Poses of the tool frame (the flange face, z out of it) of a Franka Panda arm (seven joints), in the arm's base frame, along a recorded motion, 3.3 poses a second.
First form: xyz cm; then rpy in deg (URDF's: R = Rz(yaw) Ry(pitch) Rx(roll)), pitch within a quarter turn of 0, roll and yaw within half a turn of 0.
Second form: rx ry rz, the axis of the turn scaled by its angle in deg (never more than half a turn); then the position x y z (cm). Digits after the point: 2 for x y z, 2 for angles.
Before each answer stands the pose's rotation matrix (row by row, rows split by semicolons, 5 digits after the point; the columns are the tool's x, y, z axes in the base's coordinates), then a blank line. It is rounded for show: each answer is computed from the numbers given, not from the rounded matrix.
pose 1, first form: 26.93 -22.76 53.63 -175.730 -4.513 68.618
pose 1, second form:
0.36345 0.93072 -0.04072; 0.92828 -0.35812 0.10021; 0.07869 -0.07423 -0.99413

-143.52 -98.24 -2.01 26.93 -22.76 53.63
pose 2, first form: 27.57 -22.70 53.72 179.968 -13.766 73.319
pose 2, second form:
0.27880 0.95788 0.06884; 0.93040 -0.28717 0.22778; 0.23796 0.00054 -0.97128

-137.19 -102.10 -16.59 27.57 -22.70 53.72
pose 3, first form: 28.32 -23.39 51.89 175.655 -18.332 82.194
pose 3, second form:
0.12893 0.98465 0.11766; 0.94045 -0.15904 0.30042; 0.31452 0.07192 -0.94652

-128.36 -110.58 -24.83 28.32 -23.39 51.89
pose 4, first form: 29.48 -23.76 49.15 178.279 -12.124 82.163
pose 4, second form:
0.13331 0.98935 0.05838; 0.96856 -0.14254 0.20388; 0.21003 0.02936 -0.97725

-130.31 -113.24 -15.52 29.48 -23.76 49.15
